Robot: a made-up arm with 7 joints. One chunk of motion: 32 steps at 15 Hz.
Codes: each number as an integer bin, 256 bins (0 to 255) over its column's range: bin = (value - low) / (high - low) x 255, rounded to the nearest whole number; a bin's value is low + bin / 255 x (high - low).
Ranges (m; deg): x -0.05..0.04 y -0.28..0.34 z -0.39..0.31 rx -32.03..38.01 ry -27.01..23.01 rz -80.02..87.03
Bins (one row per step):
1: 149 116 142 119 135 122
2: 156 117 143 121 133 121
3: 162 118 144 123 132 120
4: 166 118 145 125 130 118
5: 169 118 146 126 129 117
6: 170 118 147 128 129 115
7: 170 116 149 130 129 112
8: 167 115 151 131 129 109
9: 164 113 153 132 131 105
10: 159 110 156 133 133 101
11: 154 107 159 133 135 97
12: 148 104 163 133 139 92
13: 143 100 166 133 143 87
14: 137 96 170 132 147 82
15: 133 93 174 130 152 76
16: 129 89 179 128 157 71
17: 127 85 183 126 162 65
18: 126 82 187 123 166 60
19: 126 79 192 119 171 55
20: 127 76 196 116 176 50
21: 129 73 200 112 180 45
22: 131 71 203 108 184 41
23: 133 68 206 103 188 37
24: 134 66 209 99 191 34
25: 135 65 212 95 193 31
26: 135 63 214 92 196 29
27: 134 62 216 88 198 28
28: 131 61 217 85 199 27
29: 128 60 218 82 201 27
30: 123 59 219 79 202 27
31: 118 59 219 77 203 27
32: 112 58 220 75 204 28
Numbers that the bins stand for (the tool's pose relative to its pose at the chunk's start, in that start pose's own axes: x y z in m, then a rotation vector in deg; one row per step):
1: 0.0026 0.0020 -0.0002 0.66 -0.53 -0.10
2: 0.0051 0.0045 0.0025 1.20 -0.92 -0.75
3: 0.0072 0.0069 0.0053 1.75 -1.12 -1.41
4: 0.0086 0.0069 0.0080 2.30 -1.51 -2.72
5: 0.0096 0.0069 0.0108 2.58 -1.71 -3.37
6: 0.0100 0.0069 0.0135 3.13 -1.71 -4.68
7: 0.0100 0.0020 0.0190 3.68 -1.71 -6.65
8: 0.0089 -0.0004 0.0245 3.95 -1.71 -8.61
9: 0.0079 -0.0053 0.0300 4.23 -1.31 -11.23
10: 0.0061 -0.0125 0.0382 4.50 -0.92 -13.86
11: 0.0044 -0.0198 0.0465 4.50 -0.53 -16.48
12: 0.0022 -0.0271 0.0575 4.50 0.26 -19.75
13: 0.0005 -0.0369 0.0657 4.50 1.04 -23.03
14: -0.0016 -0.0466 0.0767 4.23 1.83 -26.30
15: -0.0031 -0.0539 0.0876 3.68 2.81 -30.23
16: -0.0045 -0.0636 0.1014 3.13 3.79 -33.51
17: -0.0052 -0.0733 0.1124 2.58 4.77 -37.44
18: -0.0055 -0.0806 0.1233 1.75 5.55 -40.71
19: -0.0055 -0.0879 0.1371 0.66 6.53 -43.99
20: -0.0052 -0.0952 0.1480 -0.17 7.51 -47.27
21: -0.0045 -0.1025 0.1590 -1.27 8.30 -50.54
22: -0.0038 -0.1074 0.1673 -2.37 9.08 -53.16
23: -0.0031 -0.1147 0.1755 -3.74 9.87 -55.78
24: -0.0027 -0.1195 0.1837 -4.84 10.46 -57.75
25: -0.0024 -0.1220 0.1920 -5.94 10.85 -59.71
26: -0.0024 -0.1268 0.1975 -6.76 11.44 -61.02
27: -0.0027 -0.1293 0.2029 -7.86 11.83 -61.68
28: -0.0038 -0.1317 0.2057 -8.68 12.03 -62.33
29: -0.0048 -0.1341 0.2084 -9.51 12.42 -62.33
30: -0.0066 -0.1365 0.2112 -10.33 12.61 -62.33
31: -0.0084 -0.1365 0.2112 -10.88 12.81 -62.33
32: -0.0105 -0.1390 0.2139 -11.43 13.01 -61.68

